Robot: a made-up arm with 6 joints. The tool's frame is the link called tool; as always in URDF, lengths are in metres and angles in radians. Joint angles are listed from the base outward.
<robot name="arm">
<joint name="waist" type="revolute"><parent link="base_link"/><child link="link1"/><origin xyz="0.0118 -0.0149 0.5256" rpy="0 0 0"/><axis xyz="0 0 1"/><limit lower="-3.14" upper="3.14"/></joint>
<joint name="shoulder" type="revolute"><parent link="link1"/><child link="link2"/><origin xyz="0.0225 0.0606 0.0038" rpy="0 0 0"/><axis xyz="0 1 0"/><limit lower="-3.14" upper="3.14"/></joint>
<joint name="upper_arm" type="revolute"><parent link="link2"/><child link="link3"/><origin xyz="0.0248 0.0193 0.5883" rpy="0 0 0"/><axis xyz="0 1 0"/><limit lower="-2.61" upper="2.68"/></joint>
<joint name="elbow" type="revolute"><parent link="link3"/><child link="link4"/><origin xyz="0.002 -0.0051 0.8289" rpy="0 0 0"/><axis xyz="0 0 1"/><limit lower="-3.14" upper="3.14"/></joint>
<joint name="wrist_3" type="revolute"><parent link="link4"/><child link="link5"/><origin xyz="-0.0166 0.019 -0.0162" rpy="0 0 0"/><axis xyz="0 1 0"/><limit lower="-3.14" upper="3.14"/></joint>
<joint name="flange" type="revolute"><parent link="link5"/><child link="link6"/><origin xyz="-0.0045 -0.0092 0.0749" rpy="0 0 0"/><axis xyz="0 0 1"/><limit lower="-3.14" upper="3.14"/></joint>
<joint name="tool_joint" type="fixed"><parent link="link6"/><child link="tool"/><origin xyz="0.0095 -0.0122 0.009" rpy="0 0 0"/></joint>
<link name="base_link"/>
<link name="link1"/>
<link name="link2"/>
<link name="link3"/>
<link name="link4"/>
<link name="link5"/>
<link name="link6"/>
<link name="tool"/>
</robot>
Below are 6 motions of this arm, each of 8 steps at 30 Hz.
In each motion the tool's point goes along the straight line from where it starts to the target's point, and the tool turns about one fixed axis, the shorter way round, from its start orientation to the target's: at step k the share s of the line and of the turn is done. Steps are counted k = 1, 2, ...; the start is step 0. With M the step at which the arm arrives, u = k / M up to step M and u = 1 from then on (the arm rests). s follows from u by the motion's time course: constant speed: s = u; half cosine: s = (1 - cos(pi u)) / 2; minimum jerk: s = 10 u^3 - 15 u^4 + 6 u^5.
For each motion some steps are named. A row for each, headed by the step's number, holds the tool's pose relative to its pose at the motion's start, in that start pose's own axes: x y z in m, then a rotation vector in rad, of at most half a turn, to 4 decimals.
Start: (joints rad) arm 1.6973 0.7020 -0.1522 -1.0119 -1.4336 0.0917
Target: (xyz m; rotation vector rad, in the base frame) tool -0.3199 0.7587 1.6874 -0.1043 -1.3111 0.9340
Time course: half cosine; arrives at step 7
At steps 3, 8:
3: -0.0053 0.0170 0.0228 -0.0450 -0.0111 -0.0002
8: -0.0137 0.0436 0.0586 -0.1157 -0.0286 -0.0004

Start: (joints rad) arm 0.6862 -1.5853 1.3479 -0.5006 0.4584 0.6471
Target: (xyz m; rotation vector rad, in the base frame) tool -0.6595 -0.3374 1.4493 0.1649 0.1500 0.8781
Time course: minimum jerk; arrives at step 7
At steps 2, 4, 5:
2: 0.0051 0.0162 0.0024 -0.0053 -0.0087 0.0040
4: 0.0222 0.0707 0.0103 -0.0233 -0.0382 0.0176
5: 0.0301 0.0956 0.0139 -0.0315 -0.0516 0.0238

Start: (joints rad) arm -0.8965 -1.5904 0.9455 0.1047 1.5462 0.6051
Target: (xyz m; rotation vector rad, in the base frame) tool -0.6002 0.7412 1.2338 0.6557 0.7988 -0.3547
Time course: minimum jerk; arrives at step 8
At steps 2, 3, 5, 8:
2: -0.0049 -0.0085 0.0012 0.0150 0.0061 -0.0104
3: -0.0130 -0.0227 0.0033 0.0399 0.0161 -0.0276
5: -0.0343 -0.0598 0.0086 0.1050 0.0425 -0.0727
8: -0.0473 -0.0826 0.0119 0.1449 0.0587 -0.1003

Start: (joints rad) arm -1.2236 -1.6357 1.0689 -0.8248 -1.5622 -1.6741
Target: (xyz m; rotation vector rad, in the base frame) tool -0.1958 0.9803 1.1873 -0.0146 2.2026 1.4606
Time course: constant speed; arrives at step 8
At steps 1, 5, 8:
1: -0.0045 0.0004 -0.0052 -0.0135 0.0105 0.0071
5: -0.0225 0.0022 -0.0259 -0.0674 0.0526 0.0355
8: -0.0360 0.0036 -0.0414 -0.1078 0.0842 0.0568

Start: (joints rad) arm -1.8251 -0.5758 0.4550 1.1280 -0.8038 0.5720
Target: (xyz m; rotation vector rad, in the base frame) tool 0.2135 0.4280 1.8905 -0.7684 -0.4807 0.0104
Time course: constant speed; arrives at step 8
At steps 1, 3, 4, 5, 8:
1: 0.0082 0.0080 -0.0037 -0.0176 0.0120 0.0208
3: 0.0246 0.0241 -0.0111 -0.0527 0.0359 0.0623
4: 0.0327 0.0321 -0.0147 -0.0703 0.0478 0.0830
5: 0.0409 0.0402 -0.0184 -0.0879 0.0598 0.1038
8: 0.0655 0.0643 -0.0295 -0.1407 0.0956 0.1661

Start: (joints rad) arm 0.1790 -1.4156 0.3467 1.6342 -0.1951 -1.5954
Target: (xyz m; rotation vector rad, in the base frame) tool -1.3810 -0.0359 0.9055 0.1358 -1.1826 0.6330
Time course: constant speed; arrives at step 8
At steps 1, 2, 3, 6, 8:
1: -0.0202 0.0244 -0.0110 0.0069 -0.0133 0.0430
2: -0.0405 0.0488 -0.0221 0.0139 -0.0265 0.0861
3: -0.0607 0.0731 -0.0331 0.0208 -0.0398 0.1291
6: -0.1214 0.1463 -0.0662 0.0416 -0.0796 0.2583
8: -0.1619 0.1951 -0.0882 0.0555 -0.1061 0.3444

